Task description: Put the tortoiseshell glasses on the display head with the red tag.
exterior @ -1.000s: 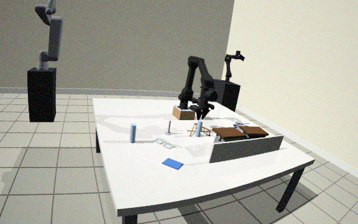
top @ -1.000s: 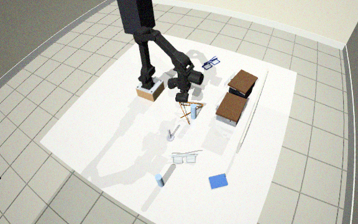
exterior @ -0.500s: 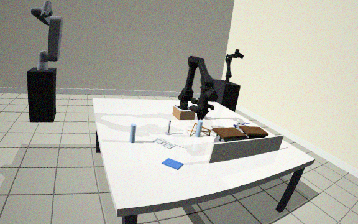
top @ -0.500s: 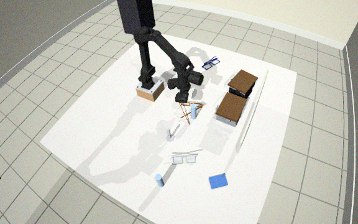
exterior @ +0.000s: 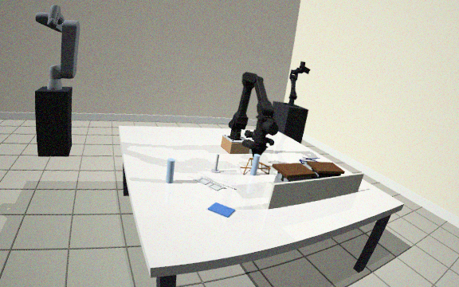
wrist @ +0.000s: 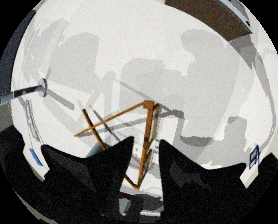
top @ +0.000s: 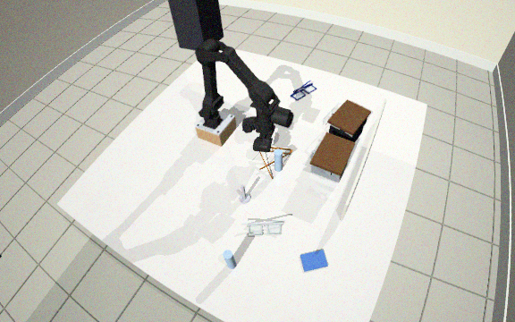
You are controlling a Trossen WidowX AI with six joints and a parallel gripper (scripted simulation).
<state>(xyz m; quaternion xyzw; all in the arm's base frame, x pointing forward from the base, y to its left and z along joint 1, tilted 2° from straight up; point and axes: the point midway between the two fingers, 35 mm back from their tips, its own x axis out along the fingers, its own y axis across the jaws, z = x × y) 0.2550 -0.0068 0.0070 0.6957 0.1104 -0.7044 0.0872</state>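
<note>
The grey post is 20 mm ahead of my gripper tip, 230 mm to the right of it and 30 mm below it. Also, from my gripper tip: blue flat square: 340 mm ahead, 350 mm to the right, 50 mm below; low white panel: 380 mm ahead, 130 mm to the left.
</note>
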